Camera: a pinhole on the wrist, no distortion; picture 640 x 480 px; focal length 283.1 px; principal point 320.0 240.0 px. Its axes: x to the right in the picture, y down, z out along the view. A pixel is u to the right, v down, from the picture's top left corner.
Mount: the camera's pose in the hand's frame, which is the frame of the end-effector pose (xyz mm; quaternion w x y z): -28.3 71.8 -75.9 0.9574 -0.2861 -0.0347 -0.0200
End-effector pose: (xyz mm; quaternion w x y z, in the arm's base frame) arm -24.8 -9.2 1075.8 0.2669 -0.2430 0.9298 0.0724
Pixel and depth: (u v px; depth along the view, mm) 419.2 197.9 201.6
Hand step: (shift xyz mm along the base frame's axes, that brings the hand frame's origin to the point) -45.6 154.1 -111.4
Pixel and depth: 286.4 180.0 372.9
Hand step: 95.1 297.1 -179.9
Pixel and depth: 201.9 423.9 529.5
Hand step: -56.3 718.8 4.2
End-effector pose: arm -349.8 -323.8 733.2 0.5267 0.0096 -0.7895 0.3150
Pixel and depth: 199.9 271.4 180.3
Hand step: -62.7 86.3 -201.2
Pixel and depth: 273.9 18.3 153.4
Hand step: -84.5 -35.5 -113.4
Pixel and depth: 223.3 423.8 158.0
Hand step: -43.7 171.9 -189.5
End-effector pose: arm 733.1 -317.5 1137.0 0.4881 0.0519 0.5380 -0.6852
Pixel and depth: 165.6 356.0 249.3
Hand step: 333.6 70.0 -74.0
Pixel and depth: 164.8 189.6 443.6
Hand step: 483.8 -52.9 136.6
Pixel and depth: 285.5 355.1 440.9
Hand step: 472.5 -65.0 -183.2
